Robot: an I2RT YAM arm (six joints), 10 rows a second.
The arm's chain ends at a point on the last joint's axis. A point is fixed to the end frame.
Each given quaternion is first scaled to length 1.
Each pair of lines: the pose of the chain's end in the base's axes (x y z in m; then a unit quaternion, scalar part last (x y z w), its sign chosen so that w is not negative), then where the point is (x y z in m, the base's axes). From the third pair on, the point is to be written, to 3 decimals.
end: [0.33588 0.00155 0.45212 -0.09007 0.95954 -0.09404 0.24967]
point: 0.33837 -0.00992 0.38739
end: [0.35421 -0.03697 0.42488 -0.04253 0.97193 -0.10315 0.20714]
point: 0.35048 -0.04831 0.36019
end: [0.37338 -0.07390 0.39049 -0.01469 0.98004 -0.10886 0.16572]
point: 0.364 -0.085 0.326
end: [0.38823 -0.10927 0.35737 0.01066 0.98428 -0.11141 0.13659]
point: 0.375 -0.119 0.294
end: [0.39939 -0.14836 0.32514 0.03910 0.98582 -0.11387 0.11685]
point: 0.383 -0.157 0.262
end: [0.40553 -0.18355 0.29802 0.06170 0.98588 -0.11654 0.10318]
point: 0.388 -0.192 0.235
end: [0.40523 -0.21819 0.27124 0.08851 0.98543 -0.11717 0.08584]
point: 0.385 -0.225 0.209
